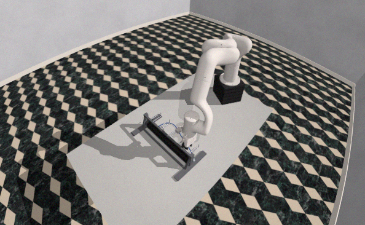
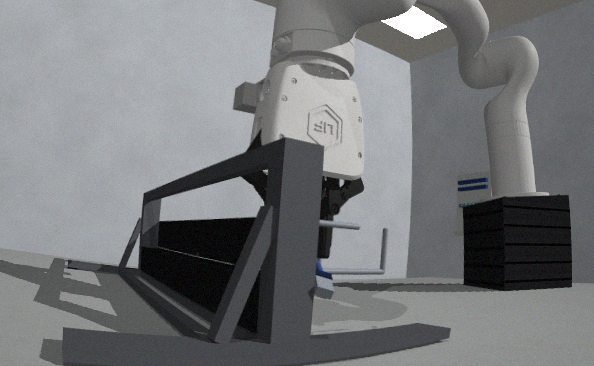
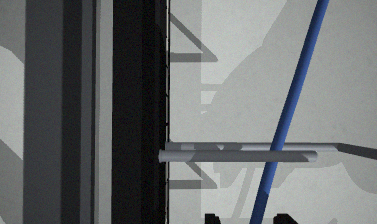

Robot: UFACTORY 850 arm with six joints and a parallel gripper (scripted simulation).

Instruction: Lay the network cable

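Right now the grey plug is 80 mm to the left of my hand, 40 mm below it and 40 mm ahead of it. Also, from my hand: dark grey rack 150 mm to the right, 50 mm ahead, 20 mm below.
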